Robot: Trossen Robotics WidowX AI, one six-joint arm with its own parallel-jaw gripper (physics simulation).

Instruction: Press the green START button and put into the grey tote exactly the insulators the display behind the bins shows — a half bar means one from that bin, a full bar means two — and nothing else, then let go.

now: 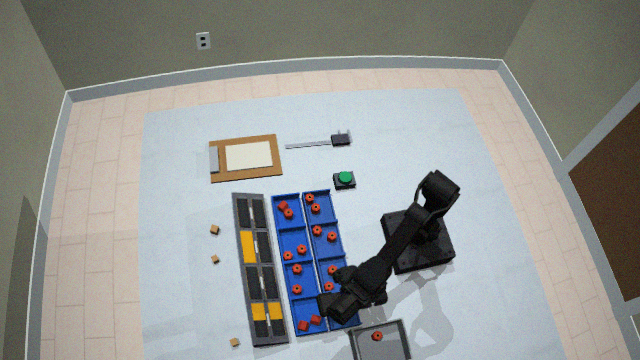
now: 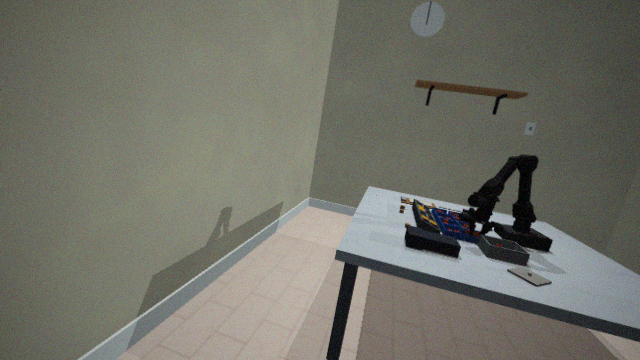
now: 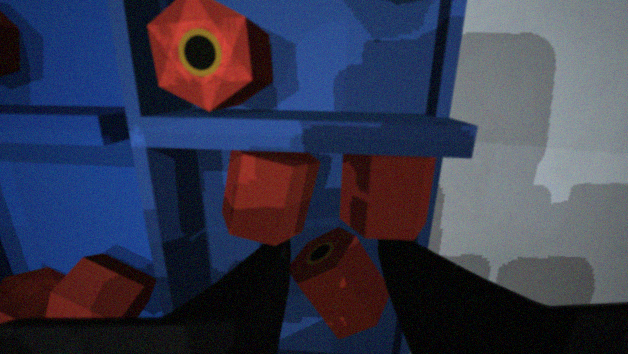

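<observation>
My gripper (image 1: pixel 342 311) (image 2: pixel 482 229) (image 3: pixel 334 241) is low in the nearest right-hand blue bin, shut on a tilted red insulator (image 3: pixel 340 295). Two more red insulators (image 3: pixel 270 195) (image 3: pixel 387 197) lie just beyond the fingertips, by the bin divider (image 3: pixel 300 134). Other blue bins (image 1: pixel 292 237) hold red insulators. The grey tote (image 1: pixel 407 342) (image 2: pixel 505 254) holds one upright insulator (image 1: pixel 377 336). The display (image 1: pixel 254 229) shows a full yellow bar in the second row's left cell and half bars in both cells of the fourth row. The green START button (image 1: pixel 345 177) stands beyond the bins. The arm hides part of the nearest right-hand bin.
A clipboard (image 1: pixel 249 156) and a caliper-like tool (image 1: pixel 340 139) lie beyond the bins. Small tan cubes (image 1: pixel 214 229) (image 1: pixel 215 259) (image 1: pixel 234 342) lie left of the display. A black box (image 2: pixel 432 241) and a flat grey object (image 2: pixel 529 276) lie near the table's front edge.
</observation>
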